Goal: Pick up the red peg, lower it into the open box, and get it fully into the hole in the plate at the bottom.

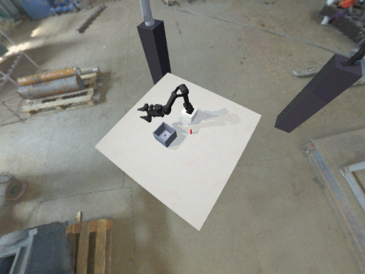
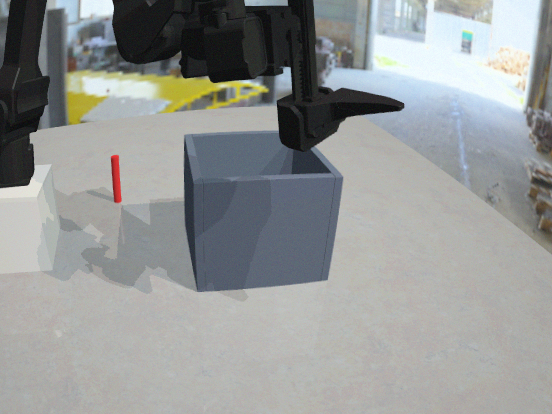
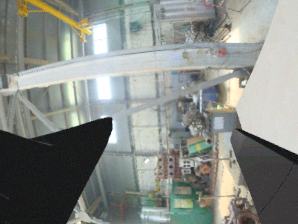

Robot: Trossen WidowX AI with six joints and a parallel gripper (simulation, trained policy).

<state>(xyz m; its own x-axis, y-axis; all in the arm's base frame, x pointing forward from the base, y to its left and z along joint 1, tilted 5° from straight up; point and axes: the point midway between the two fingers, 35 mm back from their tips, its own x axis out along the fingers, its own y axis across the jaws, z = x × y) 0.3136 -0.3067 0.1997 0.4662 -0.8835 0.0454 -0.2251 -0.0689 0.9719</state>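
Now: the red peg 17 cm behind my gripper tip, 43 cm to the left of it and 26 cm below it. Also, from my gripper tip: pale plate 1 cm behind, 23 cm to the left, 26 cm below.
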